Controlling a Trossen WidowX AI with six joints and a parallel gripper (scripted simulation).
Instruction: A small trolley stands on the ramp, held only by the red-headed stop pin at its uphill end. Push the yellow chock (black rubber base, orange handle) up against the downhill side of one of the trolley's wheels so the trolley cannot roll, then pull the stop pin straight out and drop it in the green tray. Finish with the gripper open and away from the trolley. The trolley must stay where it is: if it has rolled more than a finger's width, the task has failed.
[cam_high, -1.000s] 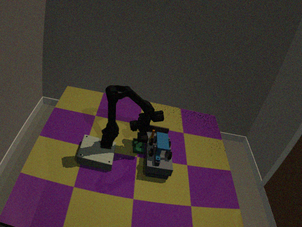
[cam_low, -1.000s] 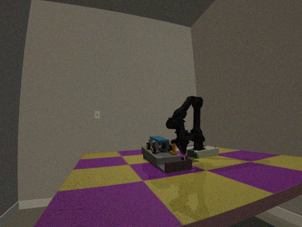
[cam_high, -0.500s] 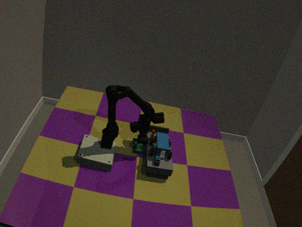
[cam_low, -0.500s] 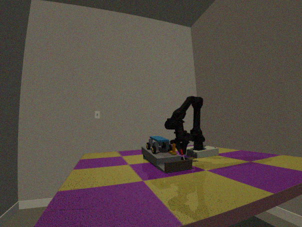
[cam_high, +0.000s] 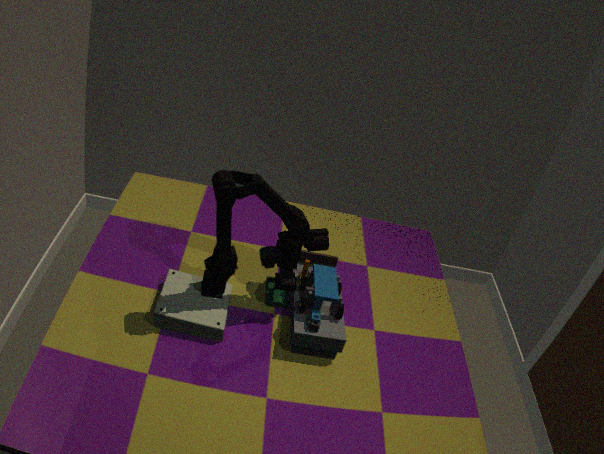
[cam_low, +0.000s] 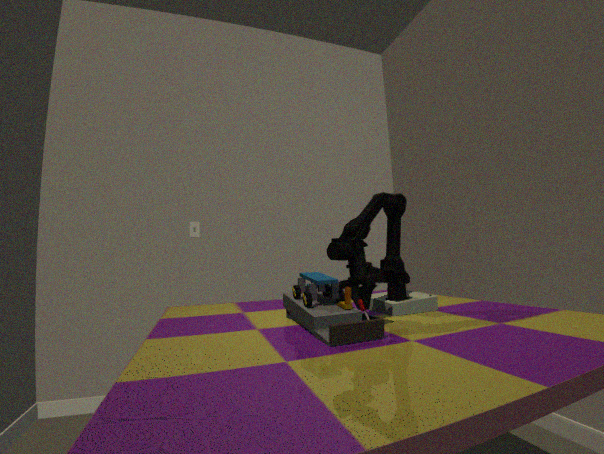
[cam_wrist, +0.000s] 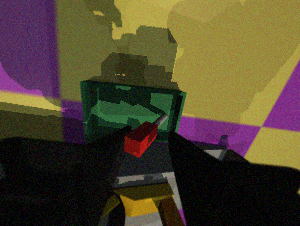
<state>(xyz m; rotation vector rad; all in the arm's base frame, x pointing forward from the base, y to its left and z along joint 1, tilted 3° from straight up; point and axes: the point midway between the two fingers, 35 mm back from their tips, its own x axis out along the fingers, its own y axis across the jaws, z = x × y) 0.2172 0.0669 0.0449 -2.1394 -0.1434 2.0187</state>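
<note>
The red-headed stop pin is 10 mm below my gripper tip. Round my gripper tip: grey ramp 110 mm to the right, 100 mm ahead; then blue-topped trolley 110 mm to the right, 100 mm ahead, 60 mm above; then yellow chock 70 mm ahead, 30 mm above.
</note>
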